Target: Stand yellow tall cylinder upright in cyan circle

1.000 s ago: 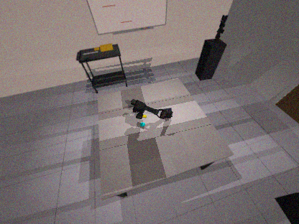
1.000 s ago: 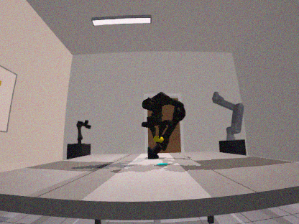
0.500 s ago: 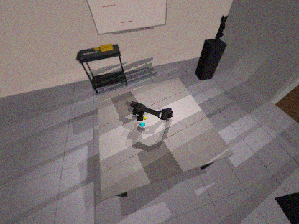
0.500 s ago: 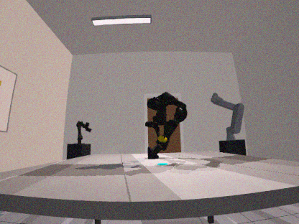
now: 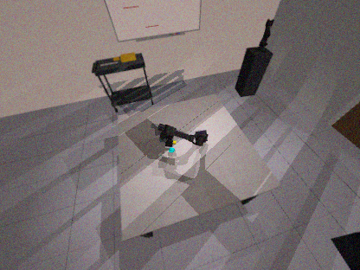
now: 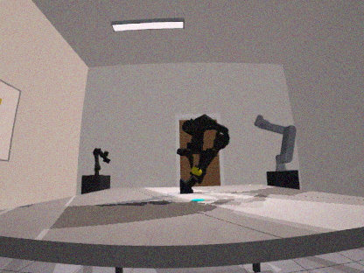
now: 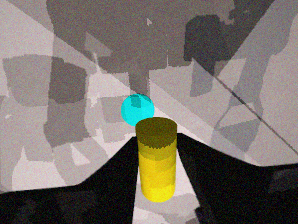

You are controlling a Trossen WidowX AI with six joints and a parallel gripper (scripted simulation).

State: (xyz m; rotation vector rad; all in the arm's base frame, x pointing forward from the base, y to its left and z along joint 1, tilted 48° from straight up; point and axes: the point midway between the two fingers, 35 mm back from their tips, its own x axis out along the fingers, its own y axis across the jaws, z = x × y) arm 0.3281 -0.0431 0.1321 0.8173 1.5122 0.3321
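Now: the cyan circle 14 cm below my gripper tip and 1 cm to the left of it. Round my gripper tip: yellow tall cylinder 2 cm behind, 1 cm to the left, 1 cm below.
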